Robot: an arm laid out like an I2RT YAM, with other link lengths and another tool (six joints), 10 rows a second.
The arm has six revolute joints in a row. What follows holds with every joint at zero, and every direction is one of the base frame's. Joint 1 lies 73.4 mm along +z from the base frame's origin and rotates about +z. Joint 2 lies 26.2 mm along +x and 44.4 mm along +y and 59.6 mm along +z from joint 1 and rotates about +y. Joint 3 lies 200.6 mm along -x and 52.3 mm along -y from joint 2 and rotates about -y. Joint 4 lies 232.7 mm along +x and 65.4 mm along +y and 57.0 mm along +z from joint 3 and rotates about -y. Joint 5 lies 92.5 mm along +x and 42.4 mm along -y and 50.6 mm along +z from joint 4 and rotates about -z. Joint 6 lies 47.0 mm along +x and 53.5 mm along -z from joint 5 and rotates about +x. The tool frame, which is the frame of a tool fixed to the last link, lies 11.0 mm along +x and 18.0 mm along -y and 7.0 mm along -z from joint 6; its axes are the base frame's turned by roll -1.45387, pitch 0.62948 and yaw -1.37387 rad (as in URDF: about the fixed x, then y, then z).
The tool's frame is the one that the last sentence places.
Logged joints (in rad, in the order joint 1, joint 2, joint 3, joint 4, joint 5, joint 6), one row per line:
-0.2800 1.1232 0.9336 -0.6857 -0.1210 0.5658
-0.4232 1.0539 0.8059 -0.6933 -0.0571 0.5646
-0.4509 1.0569 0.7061 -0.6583 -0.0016 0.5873
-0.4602 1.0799 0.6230 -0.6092 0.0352 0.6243
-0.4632 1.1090 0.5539 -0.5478 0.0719 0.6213
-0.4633 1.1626 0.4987 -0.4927 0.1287 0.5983
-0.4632 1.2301 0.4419 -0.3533 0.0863 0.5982
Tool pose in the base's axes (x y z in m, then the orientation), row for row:
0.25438 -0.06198 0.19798 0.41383 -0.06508 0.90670 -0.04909
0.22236 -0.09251 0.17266 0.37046 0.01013 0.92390 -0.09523
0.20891 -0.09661 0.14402 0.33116 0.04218 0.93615 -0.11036
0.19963 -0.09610 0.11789 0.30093 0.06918 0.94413 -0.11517
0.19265 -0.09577 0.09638 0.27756 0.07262 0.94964 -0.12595
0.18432 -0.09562 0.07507 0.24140 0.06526 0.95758 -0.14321
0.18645 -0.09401 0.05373 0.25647 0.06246 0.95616 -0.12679
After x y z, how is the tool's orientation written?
As a quaternion, w x y z.
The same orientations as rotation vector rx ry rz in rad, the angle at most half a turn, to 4 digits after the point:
-0.1636 2.2791 -0.1234
0.0260 2.3699 -0.2443
0.1103 2.4471 -0.2885
0.1836 2.5050 -0.3056
0.1950 2.5494 -0.3381
0.1785 2.6188 -0.3917
0.1695 2.5947 -0.3441

